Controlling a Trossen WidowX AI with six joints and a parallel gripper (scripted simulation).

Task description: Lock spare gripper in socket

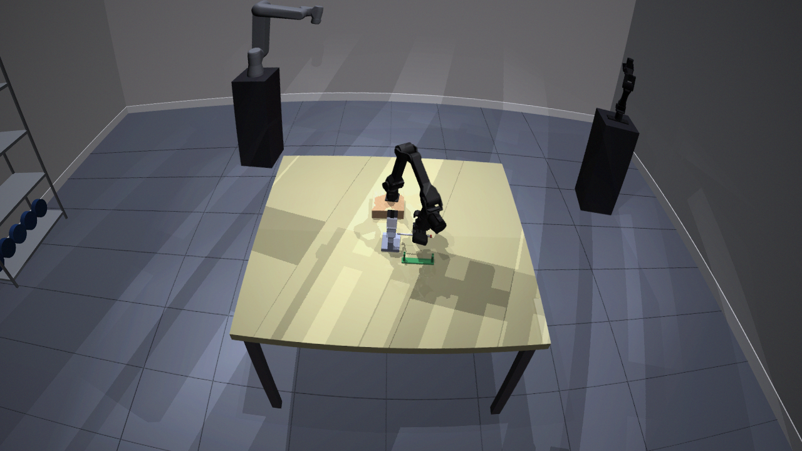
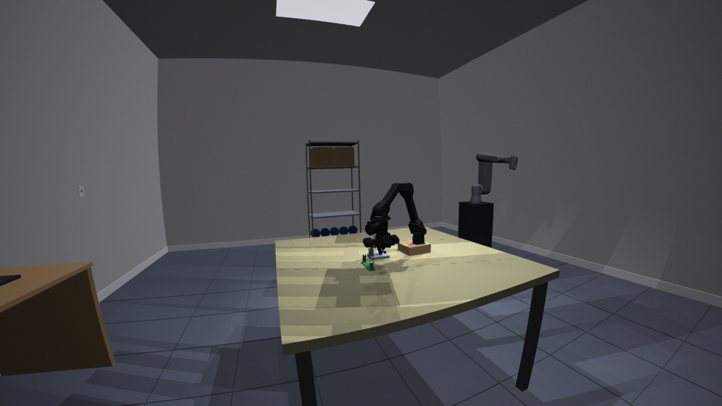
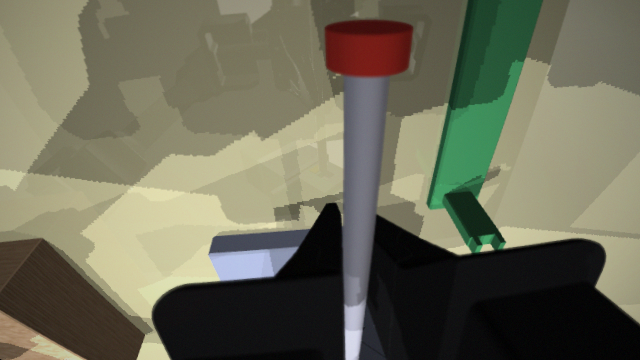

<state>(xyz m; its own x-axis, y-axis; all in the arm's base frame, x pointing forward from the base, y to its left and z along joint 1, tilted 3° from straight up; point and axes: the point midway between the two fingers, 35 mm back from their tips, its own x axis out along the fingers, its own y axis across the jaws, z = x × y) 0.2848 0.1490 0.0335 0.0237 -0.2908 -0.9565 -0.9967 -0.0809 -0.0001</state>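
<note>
The mount lies 10 cm to the right of my gripper tip. The rest, counted from my gripper tip: green rack (8 cm ahead, 3 cm to the left, 3 cm below); then spare gripper (10 cm to the right, 7 cm above, 2 cm behind).
</note>
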